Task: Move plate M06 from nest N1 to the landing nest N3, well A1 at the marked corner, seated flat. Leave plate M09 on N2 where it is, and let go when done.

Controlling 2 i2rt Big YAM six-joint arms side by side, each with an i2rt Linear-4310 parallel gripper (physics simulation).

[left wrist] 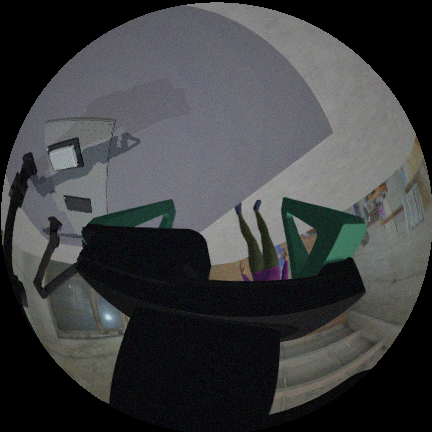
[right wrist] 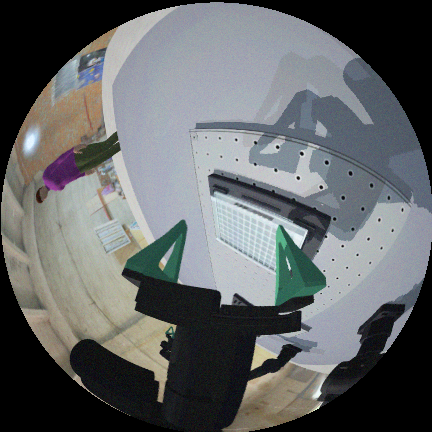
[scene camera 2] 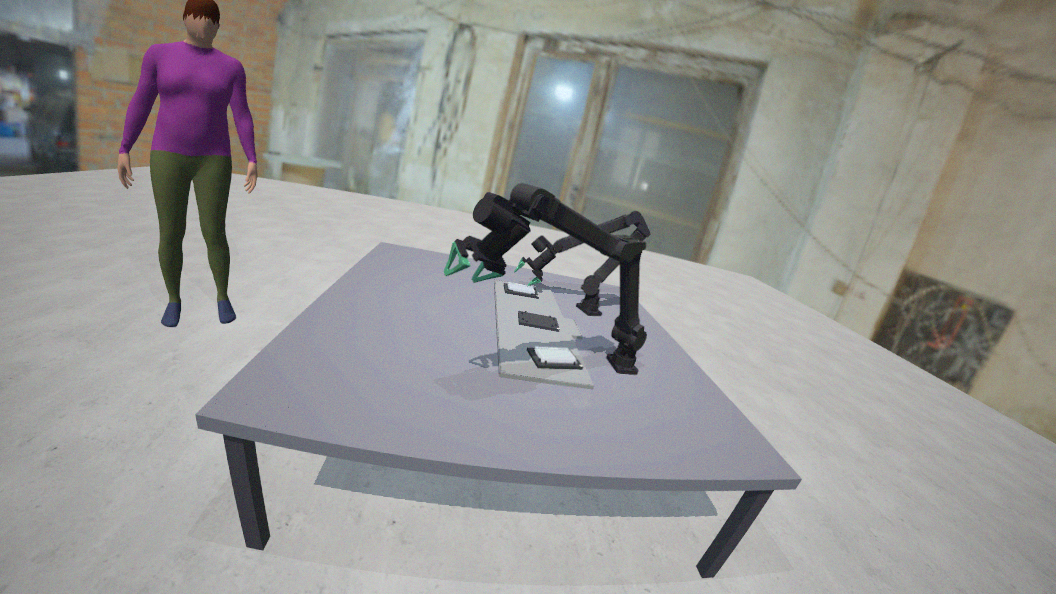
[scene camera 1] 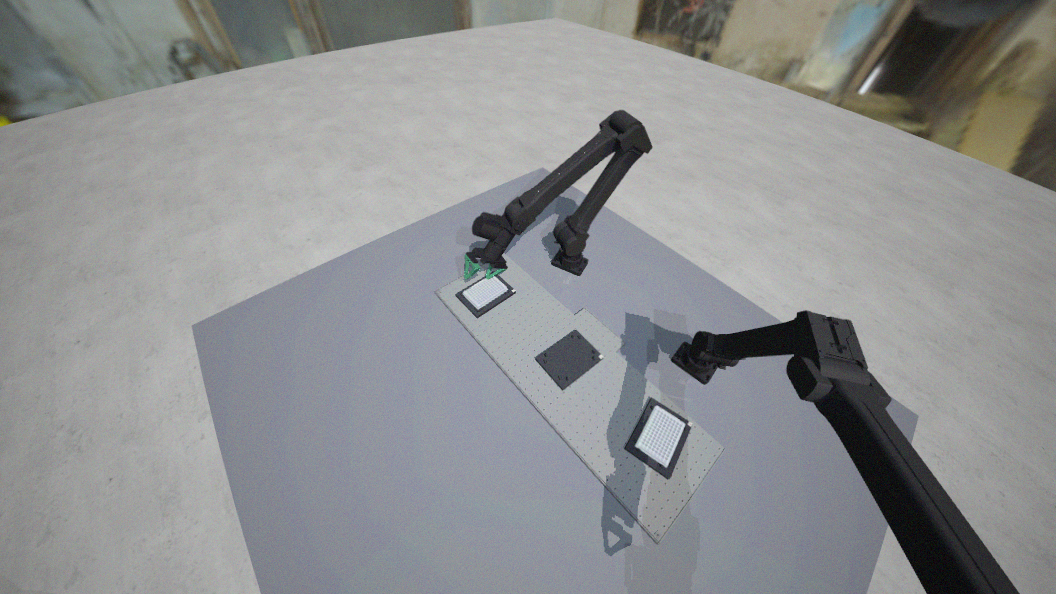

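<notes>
A white well plate [scene camera 1: 486,294] [scene camera 2: 521,288] [right wrist: 240,225] sits in a dark nest at the board's far end. A second white plate [scene camera 1: 663,435] [scene camera 2: 556,357] [left wrist: 64,157] sits in a nest at the other end. The middle nest [scene camera 1: 568,359] [scene camera 2: 538,320] [left wrist: 78,203] is empty, with a small white mark at its right corner in scene camera 1. No plate or nest labels are readable. My right gripper [scene camera 1: 478,277] [scene camera 2: 522,277] [right wrist: 230,225] is open, just above the first plate and off to one side. My left gripper [scene camera 2: 460,277] [left wrist: 226,204] is open and empty, high above the table, away from the plates.
The perforated board [scene camera 1: 509,339] [scene camera 2: 509,332] [right wrist: 225,150] carries all three nests on the grey-blue table [scene camera 1: 332,443] [scene camera 2: 354,384]. The arm bases stand along one long side of the board. A person [scene camera 2: 199,88] stands beyond the table.
</notes>
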